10 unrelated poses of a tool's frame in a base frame.
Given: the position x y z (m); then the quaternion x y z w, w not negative.
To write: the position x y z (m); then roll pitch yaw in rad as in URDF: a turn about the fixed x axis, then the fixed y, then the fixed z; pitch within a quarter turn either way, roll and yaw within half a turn. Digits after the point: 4 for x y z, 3 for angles.
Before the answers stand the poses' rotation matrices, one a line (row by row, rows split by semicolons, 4 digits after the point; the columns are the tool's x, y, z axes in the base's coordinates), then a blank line. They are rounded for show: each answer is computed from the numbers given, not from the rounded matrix.
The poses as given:
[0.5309 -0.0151 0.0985 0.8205 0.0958 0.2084 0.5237]
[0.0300 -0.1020 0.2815 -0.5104 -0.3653 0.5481 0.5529]
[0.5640 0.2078 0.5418 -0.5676 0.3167 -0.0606 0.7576]
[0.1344 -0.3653 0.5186 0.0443 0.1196 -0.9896 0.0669]
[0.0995 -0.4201 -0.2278 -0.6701 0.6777 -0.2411 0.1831]
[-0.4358 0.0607 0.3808 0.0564 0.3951 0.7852 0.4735]
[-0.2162 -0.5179 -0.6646 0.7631 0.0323 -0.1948 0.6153]
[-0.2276 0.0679 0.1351 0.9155 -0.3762 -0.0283 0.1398]
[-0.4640 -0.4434 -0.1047 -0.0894 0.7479 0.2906 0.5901]
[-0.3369 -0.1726 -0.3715 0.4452 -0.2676 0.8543 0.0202]
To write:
0.8948 -0.0611 0.4423; 0.3755 -0.4332 -0.8194; 0.2416 0.8992 -0.3647
0.1323 -0.2332 -0.9634; 0.9789 -0.1218 0.1639; -0.1555 -0.9648 0.2121
0.7921 -0.2677 0.5486; -0.4513 0.3484 0.8216; -0.4110 -0.8983 0.1551
-0.9871 0.1430 -0.0717; -0.1218 -0.9624 -0.2426; -0.1037 -0.2308 0.9675
-0.0348 -0.8200 0.5713; -0.9966 -0.0144 -0.0814; 0.0750 -0.5722 -0.8167
-0.5452 -0.6990 0.4627; 0.7881 -0.2394 0.5670; -0.2856 0.6739 0.6814
0.9220 0.2890 -0.2576; -0.1904 -0.2407 -0.9517; -0.3371 0.9266 -0.1668
0.7153 -0.6809 -0.1570; -0.6967 -0.6779 -0.2347; 0.0534 0.2773 -0.9593
-0.2876 -0.4767 0.8307; 0.2092 0.8151 0.5402; -0.9346 0.3292 -0.1347
-0.6028 -0.2728 0.7498; -0.2037 -0.8560 -0.4752; 0.7714 -0.4392 0.4604

[0.5309 -0.0151 0.0985 1.956 -0.244 0.397]
[0.0300 -0.1020 0.2815 -1.354 0.156 1.436]
[0.5640 0.2078 0.5418 -1.400 0.424 -0.518]
[0.1344 -0.3653 0.5186 -0.234 0.104 -3.019]
[0.0995 -0.4201 -0.2278 -2.530 -0.075 -1.606]
[-0.4358 0.0607 0.3808 0.780 0.290 2.176]
[-0.2162 -0.5179 -0.6646 1.749 0.344 -0.204]
[-0.2276 0.0679 0.1351 2.860 -0.053 -0.772]
[-0.4640 -0.4434 -0.1047 1.959 1.207 2.513]
[-0.3369 -0.1726 -0.3715 -0.762 -0.881 -2.816]

